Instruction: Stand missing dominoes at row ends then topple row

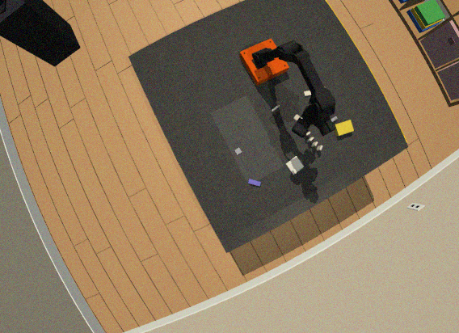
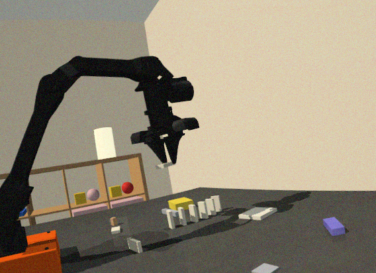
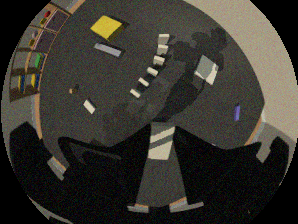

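My gripper tip is now 18 cm short of the white tile, 9 cm to the left of it and 17 cm above it. Round my gripper tip: grey bar 8 cm ahead, 22 cm to the left, 17 cm below; then yellow block 15 cm ahead, 27 cm to the left, 16 cm below; then small tan cube 10 cm behind, 29 cm to the left, 16 cm below.
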